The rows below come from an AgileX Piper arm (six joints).
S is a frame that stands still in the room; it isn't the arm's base.
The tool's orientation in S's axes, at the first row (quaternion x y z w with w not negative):
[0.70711, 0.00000, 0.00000, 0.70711]
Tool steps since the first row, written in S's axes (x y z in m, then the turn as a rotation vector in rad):
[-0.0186, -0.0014, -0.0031, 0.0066, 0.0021, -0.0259]
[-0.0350, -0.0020, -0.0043, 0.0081, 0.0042, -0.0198]
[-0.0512, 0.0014, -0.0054, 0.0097, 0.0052, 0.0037]
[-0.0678, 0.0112, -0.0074, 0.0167, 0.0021, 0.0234]
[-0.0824, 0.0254, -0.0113, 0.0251, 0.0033, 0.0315]
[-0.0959, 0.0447, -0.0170, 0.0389, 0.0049, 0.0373]
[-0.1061, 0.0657, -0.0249, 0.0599, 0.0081, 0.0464]
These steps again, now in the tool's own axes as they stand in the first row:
[-0.0186, -0.0031, 0.0014, 0.0066, -0.0259, -0.0021]
[-0.0350, -0.0043, 0.0020, 0.0081, -0.0198, -0.0042]
[-0.0512, -0.0054, -0.0014, 0.0097, 0.0037, -0.0052]
[-0.0678, -0.0074, -0.0112, 0.0167, 0.0234, -0.0021]
[-0.0824, -0.0113, -0.0254, 0.0251, 0.0315, -0.0033]
[-0.0959, -0.0170, -0.0447, 0.0389, 0.0373, -0.0049]
[-0.1061, -0.0249, -0.0657, 0.0599, 0.0464, -0.0081]

